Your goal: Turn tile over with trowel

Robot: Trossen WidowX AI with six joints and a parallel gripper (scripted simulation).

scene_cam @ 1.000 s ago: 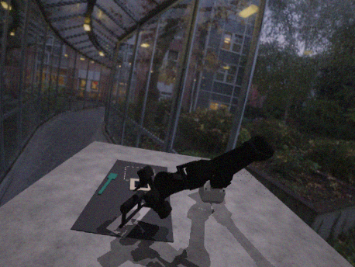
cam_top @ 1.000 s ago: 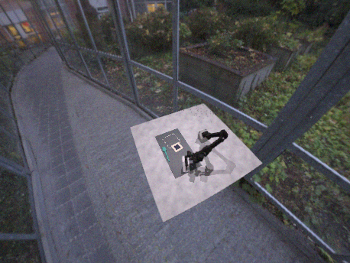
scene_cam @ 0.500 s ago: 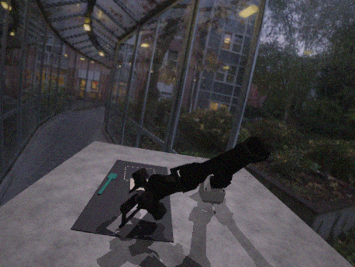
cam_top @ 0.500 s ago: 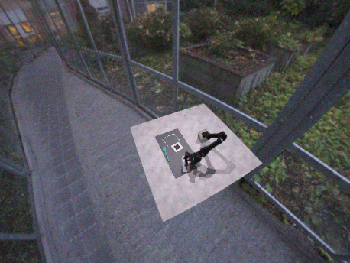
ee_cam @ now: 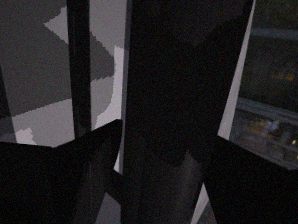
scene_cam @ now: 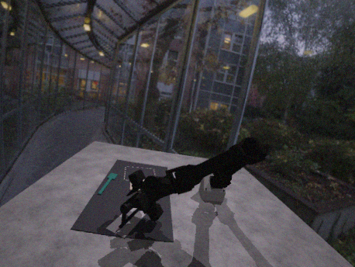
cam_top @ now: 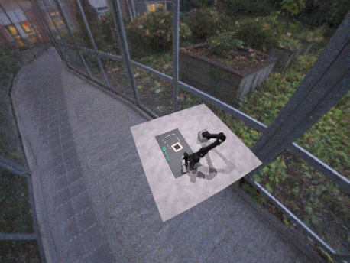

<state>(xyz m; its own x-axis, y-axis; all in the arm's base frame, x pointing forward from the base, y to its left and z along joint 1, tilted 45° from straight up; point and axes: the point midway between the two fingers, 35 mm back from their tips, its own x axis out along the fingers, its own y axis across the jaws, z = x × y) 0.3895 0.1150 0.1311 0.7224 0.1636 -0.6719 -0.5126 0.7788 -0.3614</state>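
Now: gripper tip 1 cm past the dark mat, 19 cm to the left of it and 7 cm above it. Also, from my gripper tip: cream tile (4 cm behind, 22 cm to the right, 5 cm below); then green trowel (12 cm ahead, 22 cm to the right, 5 cm below).
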